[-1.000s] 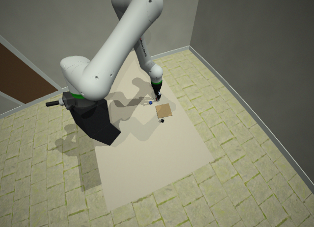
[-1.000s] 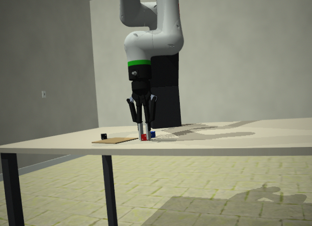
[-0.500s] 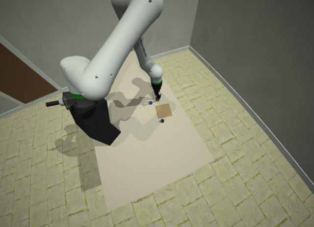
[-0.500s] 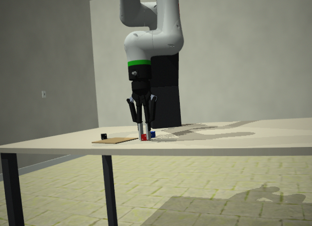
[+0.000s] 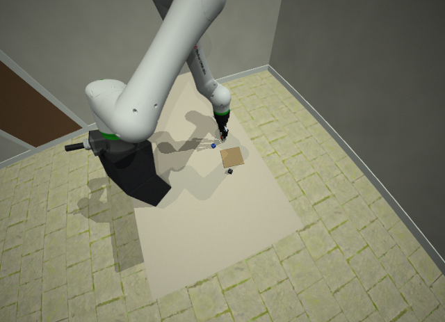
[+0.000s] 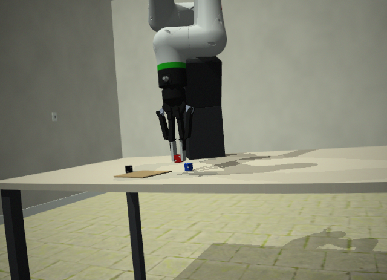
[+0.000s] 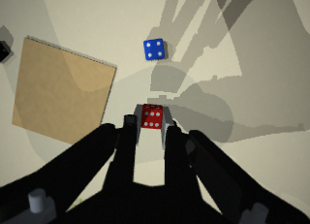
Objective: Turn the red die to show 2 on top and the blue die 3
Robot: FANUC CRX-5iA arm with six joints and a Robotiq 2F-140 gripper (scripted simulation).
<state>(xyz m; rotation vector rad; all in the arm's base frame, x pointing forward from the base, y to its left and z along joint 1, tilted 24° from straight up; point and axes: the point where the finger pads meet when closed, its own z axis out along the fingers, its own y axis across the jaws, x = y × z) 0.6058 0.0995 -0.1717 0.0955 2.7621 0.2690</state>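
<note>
My gripper is now 80 mm past the blue die and 60 mm above it. Round my hand: red die: 20 mm below; black die: 70 mm behind, 240 mm to the right, 60 mm below; brown mat: 10 mm behind, 140 mm to the right, 70 mm below.
</note>
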